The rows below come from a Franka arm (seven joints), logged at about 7 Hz.
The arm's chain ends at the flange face. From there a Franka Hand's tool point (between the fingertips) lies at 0.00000 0.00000 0.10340 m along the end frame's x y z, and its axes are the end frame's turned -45 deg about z.
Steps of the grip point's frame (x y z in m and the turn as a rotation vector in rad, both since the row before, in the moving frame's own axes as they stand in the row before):
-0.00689, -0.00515, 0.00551, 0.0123, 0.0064, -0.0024
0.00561, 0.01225, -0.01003, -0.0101, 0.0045, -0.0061
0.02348, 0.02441, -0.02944, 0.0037, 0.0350, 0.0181
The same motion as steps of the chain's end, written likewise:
-0.00808, 0.00260, 0.00552, 0.0132, -0.0042, -0.0024
0.01156, 0.00429, -0.01002, -0.0040, 0.0103, -0.0061
0.03155, 0.00347, -0.02938, 0.0274, 0.0221, 0.0181

